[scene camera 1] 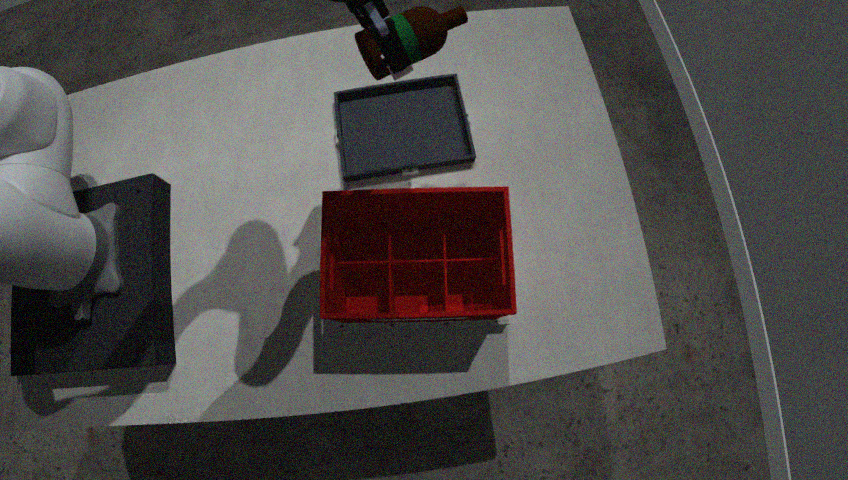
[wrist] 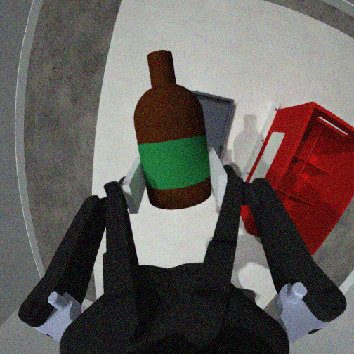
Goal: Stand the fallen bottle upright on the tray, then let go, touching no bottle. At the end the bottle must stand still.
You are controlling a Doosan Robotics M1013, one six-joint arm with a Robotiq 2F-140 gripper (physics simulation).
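Where they show: arm's base, link origin: (scene camera 1: 85,256).
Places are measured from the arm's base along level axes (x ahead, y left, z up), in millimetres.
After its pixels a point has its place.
The brown bottle (scene camera 1: 429,30) @(x 724, y 99, z 244 mm) (wrist: 170,117) with a green label is off the tray, held in the air. In the scene view it looks tipped over, its neck to the upper right and its base to the lower left; its exact tilt is hard to tell. My gripper (scene camera 1: 390,48) @(x 669, y 109, z 200 mm) (wrist: 175,162) is shut on the bottle, with a pad on each side of the label and lower body. The dark grey tray (scene camera 1: 410,127) @(x 693, y 118, z -65 mm) (wrist: 218,117) lies flat on the table with no bottle on it. In the scene view the bottle appears just beyond the tray's far rim; in the wrist view it partly hides the tray.
A red crate (scene camera 1: 416,190) @(x 664, y -73, z 106 mm) (wrist: 295,122) with inner dividers stands beside the tray, on its near side in the scene view. The arm's white links (scene camera 1: 35,136) @(x 73, y 147, z 207 mm) rise over a dark base block (scene camera 1: 161,267) @(x 158, y -52, z -35 mm) at the left. The white table top (scene camera 1: 571,237) @(x 940, y -168, z -70 mm) lies around them.
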